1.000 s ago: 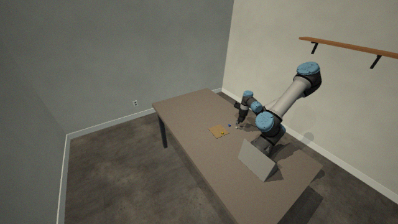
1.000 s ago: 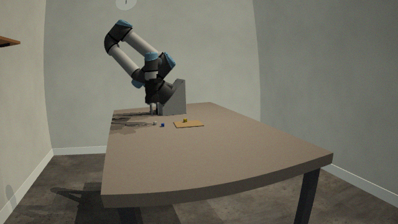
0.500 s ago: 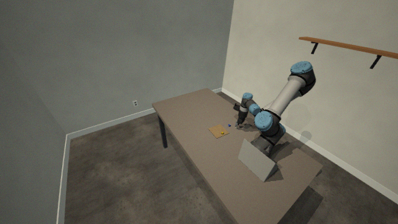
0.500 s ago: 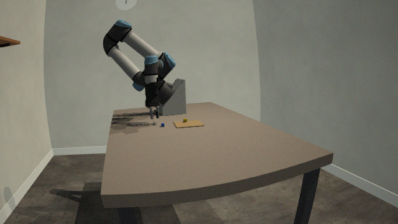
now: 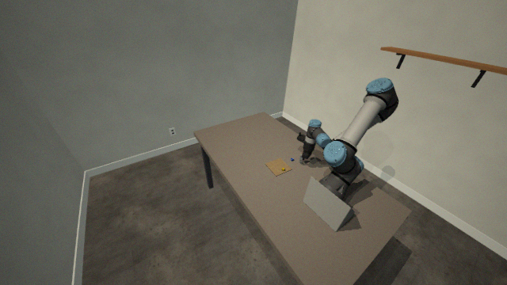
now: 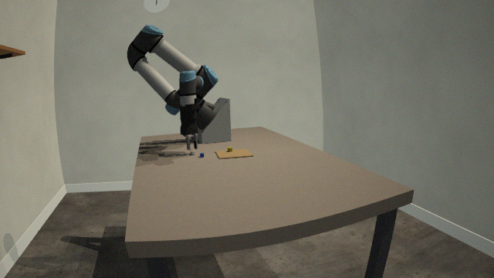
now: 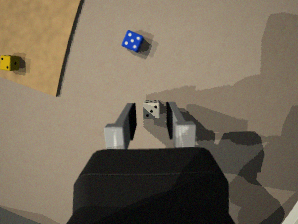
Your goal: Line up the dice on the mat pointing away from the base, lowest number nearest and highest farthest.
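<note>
Now: hand 3 cm above the white die. Also, from my hand: yellow die (17 cm to the left, 3 cm below, 2 cm ahead); then tan mat (17 cm to the left, 6 cm ahead, 4 cm below); then blue die (6 cm ahead, 3 cm to the left, 3 cm below).
</note>
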